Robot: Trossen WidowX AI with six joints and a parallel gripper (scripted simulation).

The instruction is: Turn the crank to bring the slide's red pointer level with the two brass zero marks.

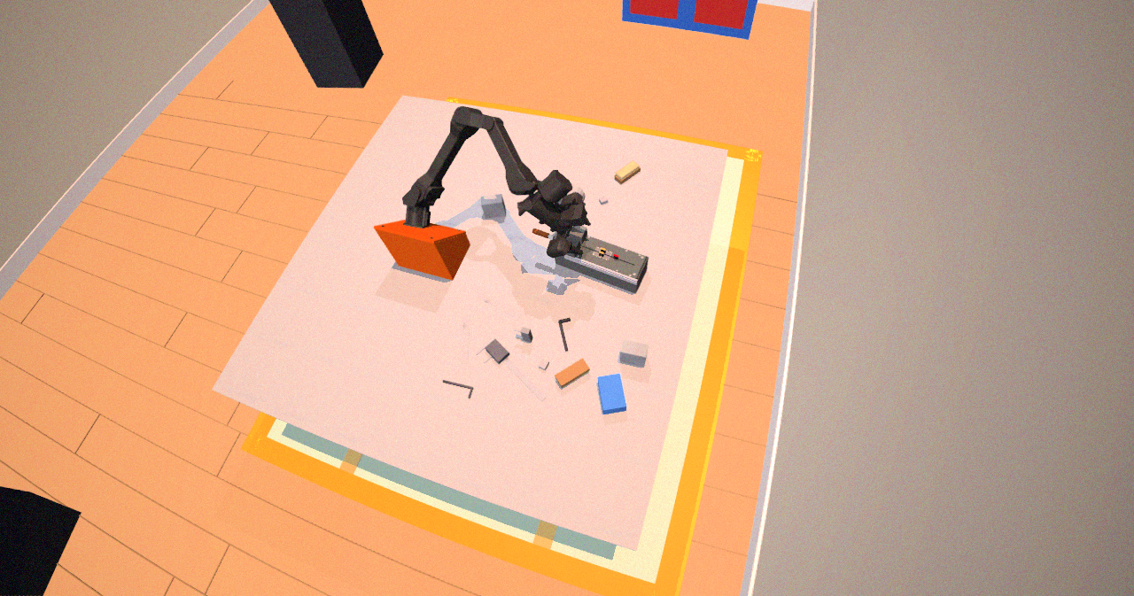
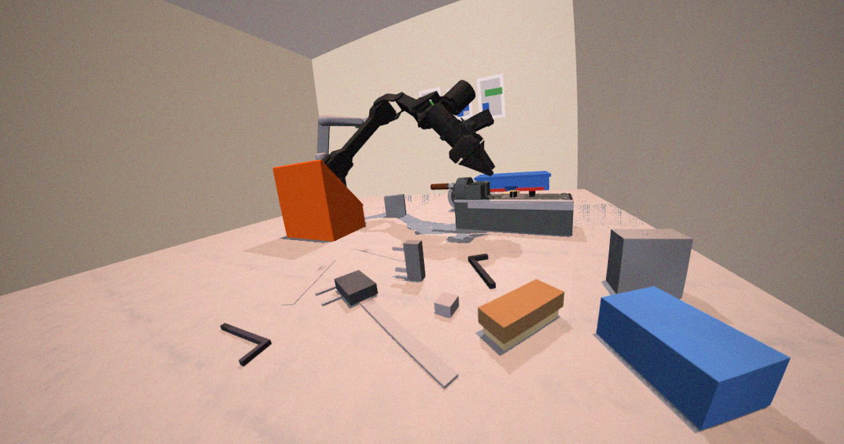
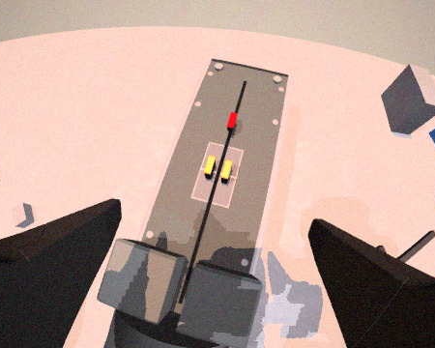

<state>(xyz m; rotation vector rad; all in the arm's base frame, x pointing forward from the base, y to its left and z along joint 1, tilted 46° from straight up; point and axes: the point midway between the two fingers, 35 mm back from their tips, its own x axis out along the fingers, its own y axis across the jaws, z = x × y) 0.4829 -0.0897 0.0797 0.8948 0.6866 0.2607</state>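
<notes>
Right now the crank handle is 140 mm behind my gripper tip, 30 mm to the left of it and 30 mm below it. The rest, counted from my gripper tip: red pointer 90 mm ahead, 10 mm to the right, 60 mm below; blue block 120 mm ahead, 390 mm to the right, 120 mm below.
</notes>
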